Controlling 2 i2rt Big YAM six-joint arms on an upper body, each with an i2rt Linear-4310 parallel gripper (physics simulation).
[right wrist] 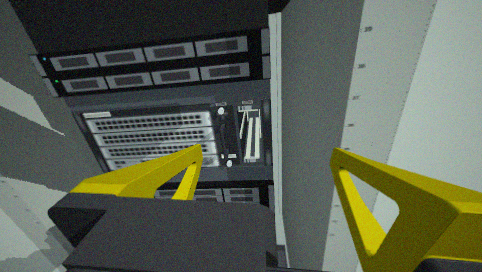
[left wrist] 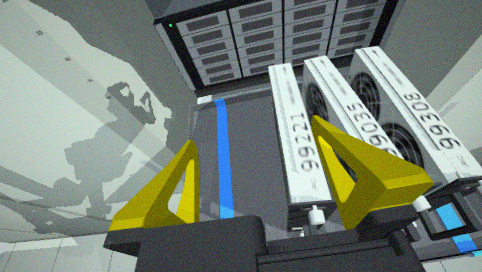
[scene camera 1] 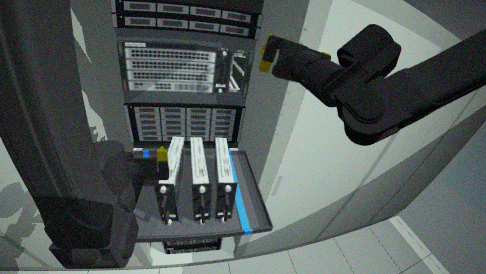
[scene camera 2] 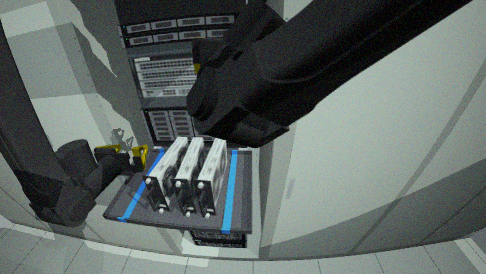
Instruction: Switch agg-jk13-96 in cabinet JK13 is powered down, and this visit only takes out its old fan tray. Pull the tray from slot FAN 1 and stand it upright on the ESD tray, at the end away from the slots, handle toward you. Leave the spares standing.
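Observation:
The switch (scene camera 1: 170, 70) (scene camera 2: 165, 75) (right wrist: 150, 129) is in the rack. Its dark fan tray (scene camera 1: 221, 70) (right wrist: 228, 137), with white screws at top and bottom, sits left of an open slot (scene camera 1: 237, 72) (right wrist: 251, 135). Three spares, 99221 (scene camera 1: 173, 157) (left wrist: 295, 135), 99035 (scene camera 1: 199, 160) (left wrist: 350, 115) and 99308 (scene camera 1: 224, 160) (left wrist: 410, 105), stand upright on the ESD tray (scene camera 1: 257, 200) (scene camera 2: 243, 195) (left wrist: 252, 170). My left gripper (scene camera 2: 127, 152) (left wrist: 251, 133) is open at the tray's left part. My right gripper (right wrist: 264, 153) is open and empty, right of and in front of the switch; my arm hides most of it in scene camera 2.
Drive-bay units stand above (scene camera 1: 187, 17) and below (scene camera 1: 185, 122) the switch. Blue tape strips (scene camera 2: 142, 187) (scene camera 2: 230, 192) cross the tray at both sides. The cabinet's pale right side wall (right wrist: 390, 90) is beside my right gripper. My right arm (scene camera 2: 300, 65) crosses in front of the rack in scene camera 2.

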